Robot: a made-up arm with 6 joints. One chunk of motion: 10 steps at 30 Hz.
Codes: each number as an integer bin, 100 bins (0 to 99) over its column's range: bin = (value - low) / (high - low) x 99, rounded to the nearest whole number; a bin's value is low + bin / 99 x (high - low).
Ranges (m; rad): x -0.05..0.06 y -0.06..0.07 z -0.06..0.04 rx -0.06..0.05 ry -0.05..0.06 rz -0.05..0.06
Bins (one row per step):
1: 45 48 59 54 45 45
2: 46 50 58 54 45 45
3: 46 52 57 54 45 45
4: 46 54 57 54 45 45
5: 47 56 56 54 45 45
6: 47 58 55 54 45 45
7: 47 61 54 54 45 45
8: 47 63 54 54 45 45
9: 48 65 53 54 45 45
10: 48 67 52 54 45 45
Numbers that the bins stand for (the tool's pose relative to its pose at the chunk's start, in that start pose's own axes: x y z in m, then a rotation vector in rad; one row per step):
1: 0.0000 0.0030 -0.0004 0.0000 0.0000 0.0000
2: 0.0011 0.0057 -0.0014 0.0000 0.0000 0.0000
3: 0.0011 0.0083 -0.0024 0.0000 0.0000 0.0000
4: 0.0011 0.0109 -0.0024 0.0000 0.0000 0.0000
5: 0.0022 0.0135 -0.0034 0.0000 0.0000 0.0000
6: 0.0022 0.0162 -0.0044 0.0000 0.0000 0.0000
7: 0.0022 0.0201 -0.0055 0.0000 0.0000 0.0000
8: 0.0022 0.0227 -0.0055 0.0000 0.0000 0.0000
9: 0.0033 0.0254 -0.0065 0.0000 0.0000 0.0000
10: 0.0033 0.0280 -0.0075 0.0000 0.0000 0.0000

